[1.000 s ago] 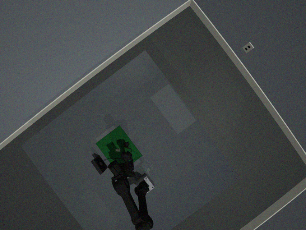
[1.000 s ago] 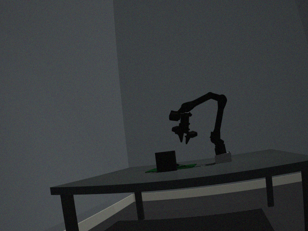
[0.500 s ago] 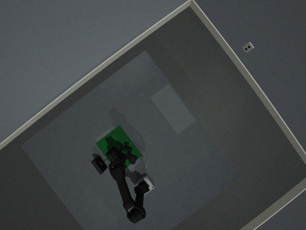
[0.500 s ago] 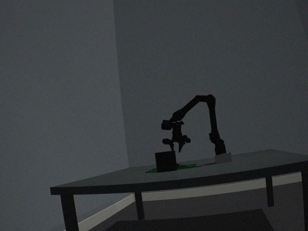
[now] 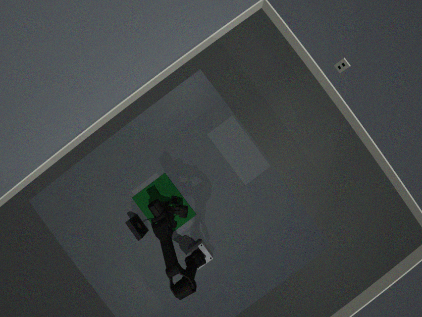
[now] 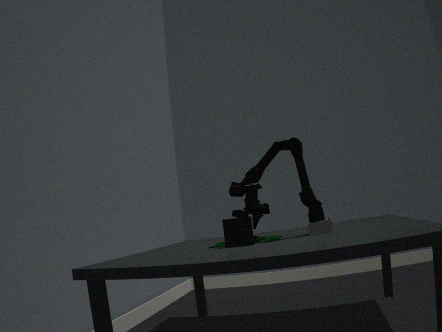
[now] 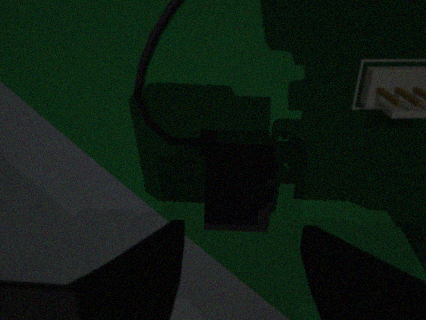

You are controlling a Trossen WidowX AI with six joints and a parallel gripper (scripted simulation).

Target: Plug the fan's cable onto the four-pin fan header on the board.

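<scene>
Right now the dark plug is 1 cm ahead of my gripper tip, 1 cm to the right of it and 4 cm below it. Round my gripper tip: black fan 4 cm ahead, 23 cm to the left, 1 cm above; then green board 2 cm ahead, 7 cm to the left, 7 cm below.
</scene>
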